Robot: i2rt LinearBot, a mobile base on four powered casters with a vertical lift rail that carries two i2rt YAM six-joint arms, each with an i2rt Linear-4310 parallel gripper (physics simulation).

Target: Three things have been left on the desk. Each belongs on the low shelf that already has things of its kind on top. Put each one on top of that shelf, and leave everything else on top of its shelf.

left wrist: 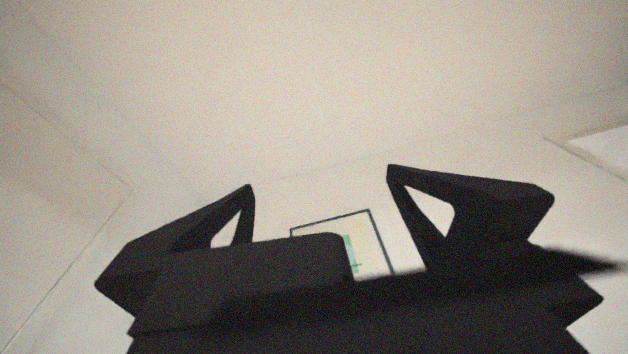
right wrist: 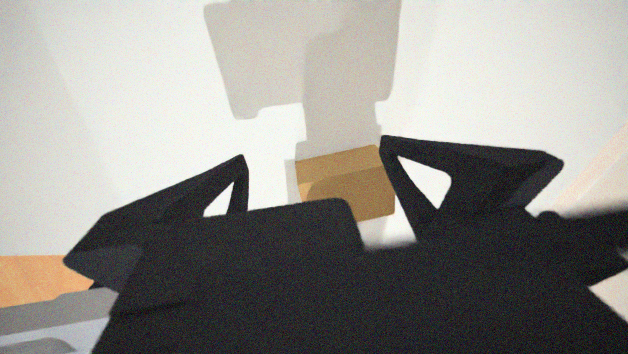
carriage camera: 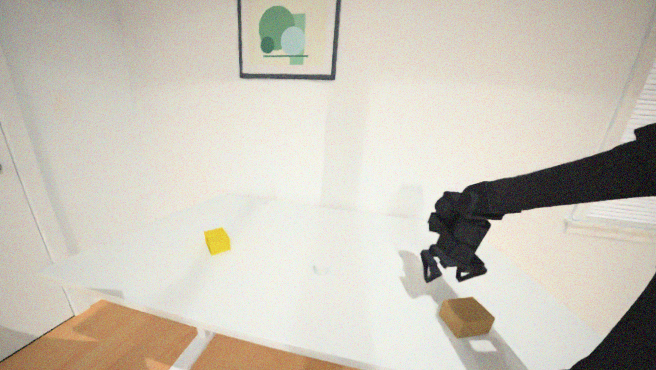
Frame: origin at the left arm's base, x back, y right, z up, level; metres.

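Where they show: left gripper, between the fingertips: (left wrist: 320, 181); right gripper, between the fingertips: (right wrist: 314, 152) (carriage camera: 441, 280).
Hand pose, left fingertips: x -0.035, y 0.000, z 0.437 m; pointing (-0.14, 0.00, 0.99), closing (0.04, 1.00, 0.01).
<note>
Things, the pixels of their top centre, and the offset from my left fingertips. "*": a spot on its surface instead. Level surfaces: height alone.
- brown block, centre of its top: (right wrist: 350, 200) (carriage camera: 468, 308) dx -0.201, dy +0.712, dz -0.403 m
- white desk, height of its surface: dz -0.453 m
- yellow block, centre of its top: (carriage camera: 216, 235) dx -0.477, dy -0.030, dz -0.408 m
- small whitish thing, centre of its top: (carriage camera: 322, 264) dx -0.375, dy +0.358, dz -0.429 m
- window with blinds, a spot on its surface: (carriage camera: 645, 110) * dx -0.640, dy +1.774, dz +0.205 m
- Wooden floor, height of its surface: dz -1.174 m
A brown block (carriage camera: 467, 317) (right wrist: 350, 187) lies on the white desk (carriage camera: 280, 300) at the lower right of the carriage view. A yellow block (carriage camera: 217, 241) lies on the desk at the left. A small whitish thing (carriage camera: 321, 270), hard to make out against the desk, lies near the middle. My right gripper (carriage camera: 446, 281) (right wrist: 314, 152) is open and empty, above the desk and apart from the brown block, which shows beyond its fingers in the right wrist view. My left gripper (left wrist: 320, 181) is open and empty, raised and facing the wall and ceiling. The low shelves do not show.
A framed picture (carriage camera: 287, 76) (left wrist: 381, 242) hangs on the wall behind the desk. A window with blinds (carriage camera: 645, 110) is at the right. A door (carriage camera: 25, 250) is at the left. Wooden floor (carriage camera: 125, 335) (right wrist: 35, 277) shows below the desk's front edge.
</note>
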